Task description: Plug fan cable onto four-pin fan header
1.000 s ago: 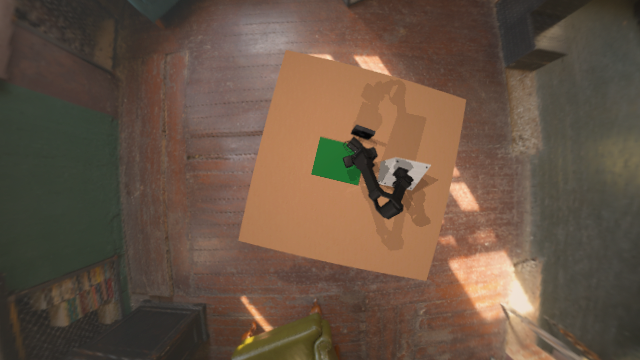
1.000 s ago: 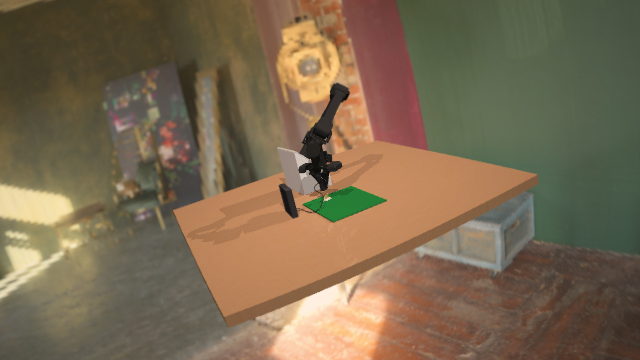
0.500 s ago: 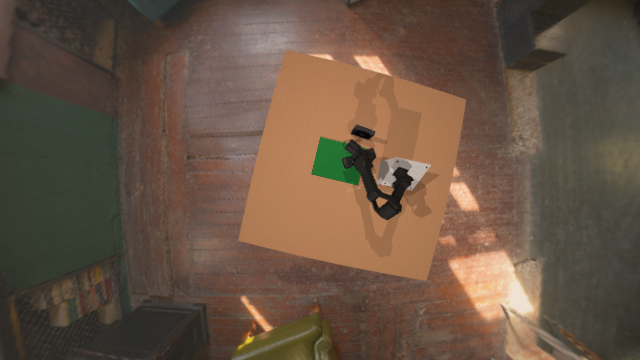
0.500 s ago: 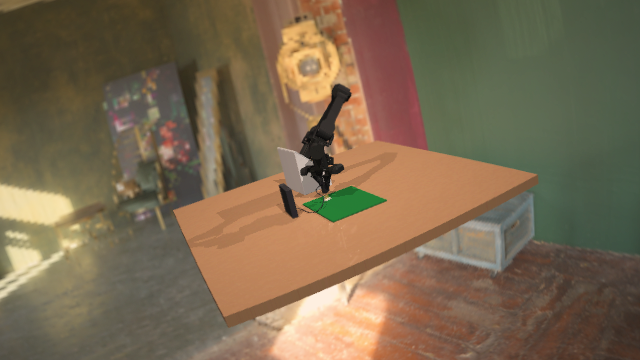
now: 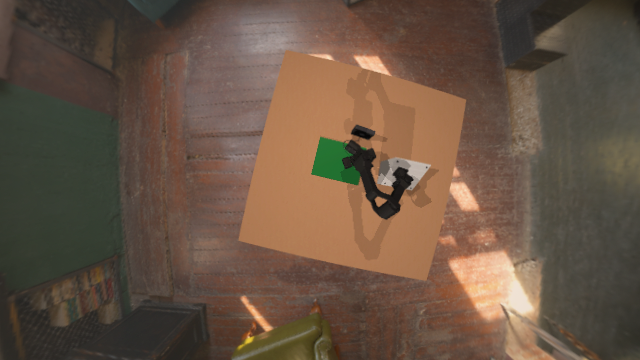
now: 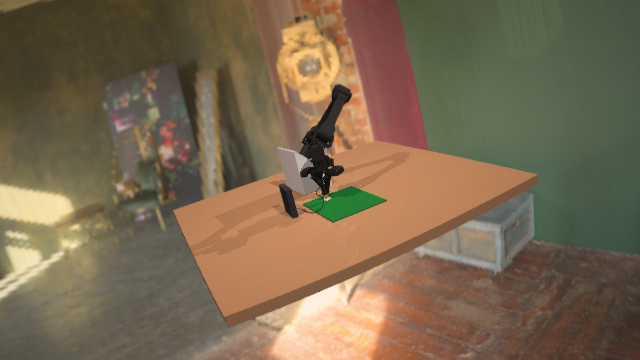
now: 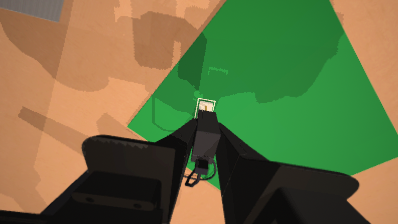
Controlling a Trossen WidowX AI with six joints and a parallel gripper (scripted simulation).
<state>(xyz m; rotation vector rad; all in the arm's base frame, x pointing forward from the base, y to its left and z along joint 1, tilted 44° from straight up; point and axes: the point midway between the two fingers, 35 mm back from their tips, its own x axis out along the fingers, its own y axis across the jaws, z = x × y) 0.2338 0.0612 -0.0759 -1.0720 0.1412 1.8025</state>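
My gripper tip is now 1 cm to the left of the black fan plug and 1 cm below it. Round my gripper tip: black fan 1 cm ahead, 16 cm to the right, 2 cm above; green board 9 cm ahead, 3 cm to the left, 6 cm below.
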